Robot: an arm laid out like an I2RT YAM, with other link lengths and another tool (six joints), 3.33 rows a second.
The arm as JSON. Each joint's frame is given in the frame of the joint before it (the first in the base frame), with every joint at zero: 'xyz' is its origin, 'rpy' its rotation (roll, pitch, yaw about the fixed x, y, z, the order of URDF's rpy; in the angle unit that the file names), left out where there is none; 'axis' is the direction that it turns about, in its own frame. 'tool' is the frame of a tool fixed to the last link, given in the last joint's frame.
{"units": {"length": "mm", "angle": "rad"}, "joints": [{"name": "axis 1", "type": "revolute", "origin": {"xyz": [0.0, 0.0, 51.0]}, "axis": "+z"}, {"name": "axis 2", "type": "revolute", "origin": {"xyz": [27.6, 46.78, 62.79], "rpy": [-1.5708, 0.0, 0.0]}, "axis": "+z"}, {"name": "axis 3", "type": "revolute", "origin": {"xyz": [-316.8, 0.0, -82.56], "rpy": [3.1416, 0.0, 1.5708]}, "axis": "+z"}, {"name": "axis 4", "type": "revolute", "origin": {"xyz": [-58.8, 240.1, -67.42]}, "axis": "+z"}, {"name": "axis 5", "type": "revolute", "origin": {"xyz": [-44.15, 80.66, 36.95], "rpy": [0.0, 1.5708, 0.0]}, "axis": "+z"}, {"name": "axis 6", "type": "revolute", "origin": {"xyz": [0.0, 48.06, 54.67], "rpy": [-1.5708, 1.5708, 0.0]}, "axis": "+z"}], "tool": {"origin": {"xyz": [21.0, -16.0, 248.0], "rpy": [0.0, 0.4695, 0.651]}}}
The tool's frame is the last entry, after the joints.
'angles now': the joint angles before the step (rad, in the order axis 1, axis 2, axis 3, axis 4, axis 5, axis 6). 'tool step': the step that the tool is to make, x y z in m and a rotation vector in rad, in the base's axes. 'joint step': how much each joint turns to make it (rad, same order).
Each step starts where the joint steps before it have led.
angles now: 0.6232, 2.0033, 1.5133, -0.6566, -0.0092, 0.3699
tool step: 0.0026, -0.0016, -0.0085, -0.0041, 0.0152, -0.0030
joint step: -0.0089, 0.0242, 0.0125, -0.0031, -0.0074, -0.0032
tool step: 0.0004, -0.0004, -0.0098, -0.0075, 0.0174, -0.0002
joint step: -0.0036, 0.0259, 0.0126, -0.0053, -0.0049, -0.0016
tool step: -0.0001, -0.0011, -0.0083, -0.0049, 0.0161, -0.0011
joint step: -0.0048, 0.0202, 0.0081, -0.0039, -0.0062, -0.0015
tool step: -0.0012, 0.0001, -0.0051, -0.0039, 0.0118, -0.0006
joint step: -0.0002, 0.0130, 0.0072, -0.0061, -0.0031, 0.0016
